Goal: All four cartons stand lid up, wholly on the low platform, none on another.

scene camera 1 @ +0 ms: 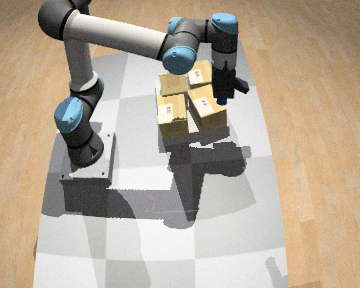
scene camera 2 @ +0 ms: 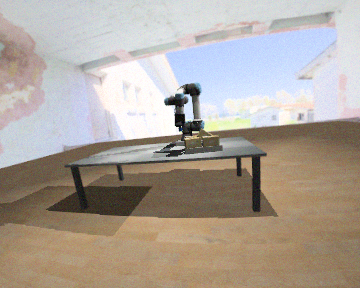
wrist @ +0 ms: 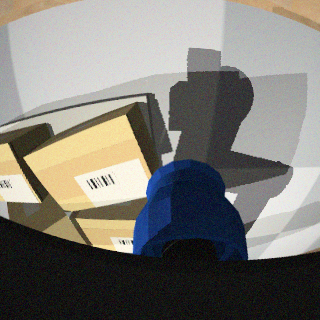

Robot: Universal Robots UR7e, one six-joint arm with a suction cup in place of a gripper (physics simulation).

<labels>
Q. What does my suction cup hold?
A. Nothing.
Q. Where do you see a low white platform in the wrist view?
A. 59, 119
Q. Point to a low white platform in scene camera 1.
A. At 195, 132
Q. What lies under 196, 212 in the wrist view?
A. My suction cup.
</labels>
